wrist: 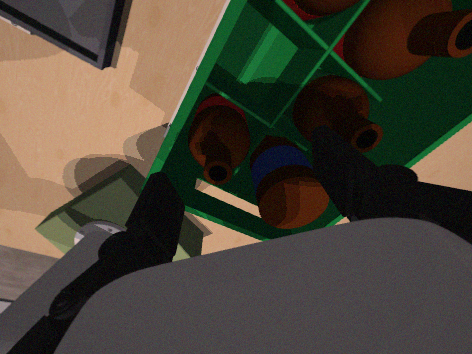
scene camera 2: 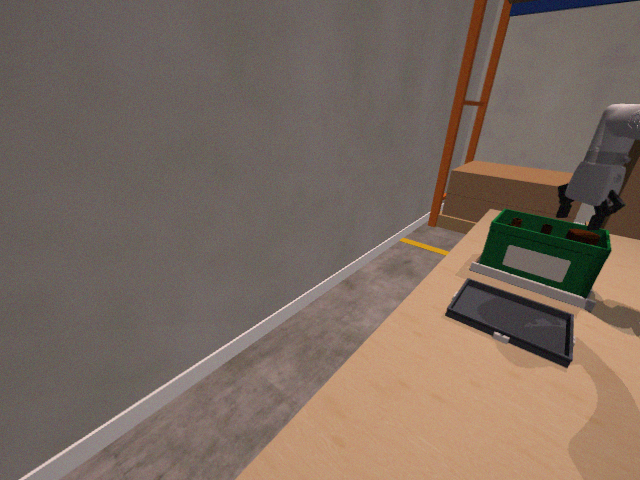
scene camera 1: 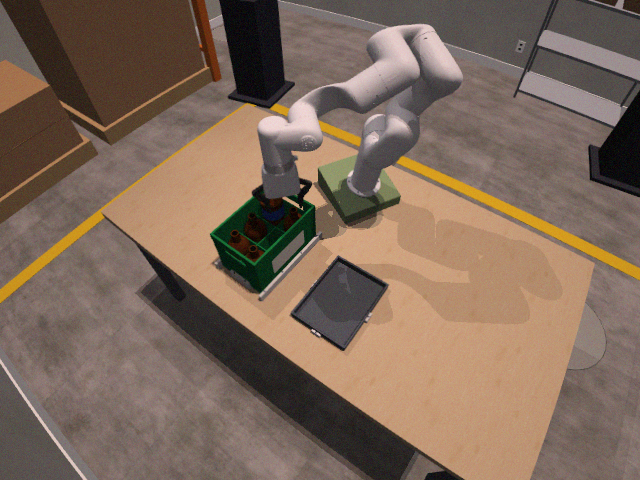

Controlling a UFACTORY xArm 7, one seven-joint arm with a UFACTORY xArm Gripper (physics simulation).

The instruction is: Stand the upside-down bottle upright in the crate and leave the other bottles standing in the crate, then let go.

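Places are measured from the arm's base along level axes (x down, y back, z left), in metres.
Pixels of known places: gripper, fingertip midpoint: [wrist: 240,170] [scene camera 2: 575,223] [scene camera 1: 285,207]; arm's base, link origin: [scene camera 1: 363,183].
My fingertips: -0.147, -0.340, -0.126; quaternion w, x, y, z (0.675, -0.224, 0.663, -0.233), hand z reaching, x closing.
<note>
For each thing: its top centre in the pictures, then the offset to it from my fingertips, as dx, dy, dz.
- upside-down bottle, top centre: [wrist: 293,205] [scene camera 1: 271,198] [scene camera 2: 584,233] +0.048, +0.049, -0.084
- green crate, top centre: [wrist: 332,117] [scene camera 1: 263,219] [scene camera 2: 549,225] +0.036, -0.043, -0.055
- light metal rail, top centre: [scene camera 1: 292,262] [scene camera 2: 527,279] +0.181, -0.062, +0.042
The upside-down bottle [scene camera 1: 273,212] [scene camera 2: 583,236] [wrist: 292,200], brown with a blue band, stands base up in a corner compartment of the green crate [scene camera 1: 263,276] [scene camera 2: 493,250] [wrist: 200,90]. Other brown bottles stand neck up in the crate, among them one [scene camera 1: 293,214] [wrist: 220,130] beside it and one [scene camera 1: 253,227] [wrist: 327,100] on its other side. My gripper [scene camera 1: 282,203] [scene camera 2: 578,220] [wrist: 240,170] is open and empty above the crate. In the wrist view the right finger overlaps the bottle beside the blue-banded one; the height gap is hard to tell.
A dark shallow tray [scene camera 1: 338,304] [scene camera 2: 516,320] [wrist: 70,25] lies on the table near the crate. A light metal rail [scene camera 1: 289,267] [scene camera 2: 527,283] runs along the crate's foot. The arm stands on a green block [scene camera 1: 336,191] [wrist: 60,232]. Crate walls and dividers surround the bottles.
</note>
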